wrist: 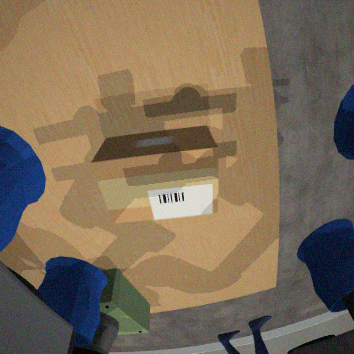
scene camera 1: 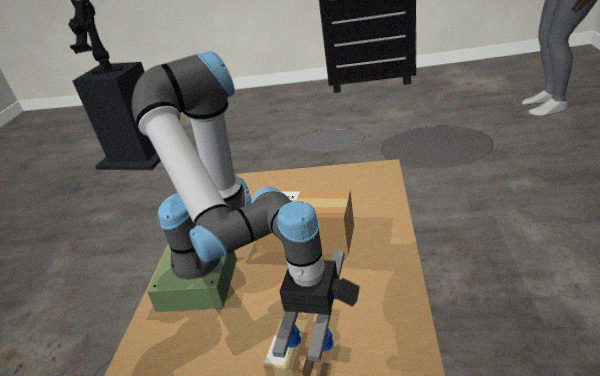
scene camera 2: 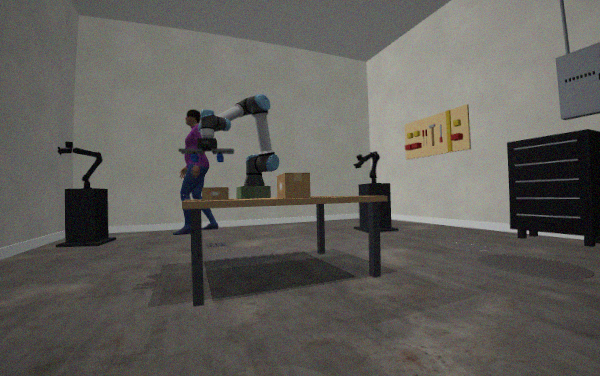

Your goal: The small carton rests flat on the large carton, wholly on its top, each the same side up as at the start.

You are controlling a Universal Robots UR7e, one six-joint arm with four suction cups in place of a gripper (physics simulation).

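Seen in the pictures: hand, tool point: (wrist: pixel 197 218) (scene camera 1: pixel 315 315) (scene camera 2: pixel 207 161); arm's base, link origin: (scene camera 1: pixel 196 261) (scene camera 2: pixel 254 186).
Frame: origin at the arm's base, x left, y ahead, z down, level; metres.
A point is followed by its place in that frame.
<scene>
The small carton (scene camera 1: pixel 280 356) (scene camera 2: pixel 216 193) @(z 0.049, x -0.240, y 0.423 m) (wrist: pixel 130 192) @(z 0.013, x -0.213, y 0.375 m) stands on the table with its white barcode label facing up. In scene camera 1 the gripper partly hides it. The large carton (scene camera 1: pixel 336 227) @(z -0.028, x 0.162, y 0.419 m) (scene camera 2: pixel 294 185) @(z 0.011, x 0.220, y 0.444 m) stands on the table beyond the green base, partly hidden by the arm in scene camera 1; it does not show in the wrist view. My gripper (scene camera 1: pixel 310 338) (scene camera 2: pixel 207 156) @(z -0.135, x -0.283, y 0.466 m) hangs level, well above the small carton, with its blue cups pointing down. The cups touch nothing and the gripper is open. The cups show at the sides of the wrist view.
The wooden table (scene camera 1: pixel 372 185) @(z 0.087, x 0.572, y 0.474 m) (scene camera 2: pixel 240 203) @(z 0.103, x -0.102, y 0.716 m) (wrist: pixel 175 45) @(z 0.087, x -0.291, y 0.531 m) carries the arm's green base block (scene camera 1: pixel 187 295) @(z 0.027, x -0.113, y 0.016 m) (scene camera 2: pixel 253 192) @(z 0.045, x -0.012, y 0.095 m) (wrist: pixel 130 305) @(z 0.031, x -0.113, y 0.020 m). A person in a magenta shirt (scene camera 2: pixel 202 161) is behind the table. Another person's grey legs (scene camera 1: pixel 555 60) show at the far right in scene camera 1.
</scene>
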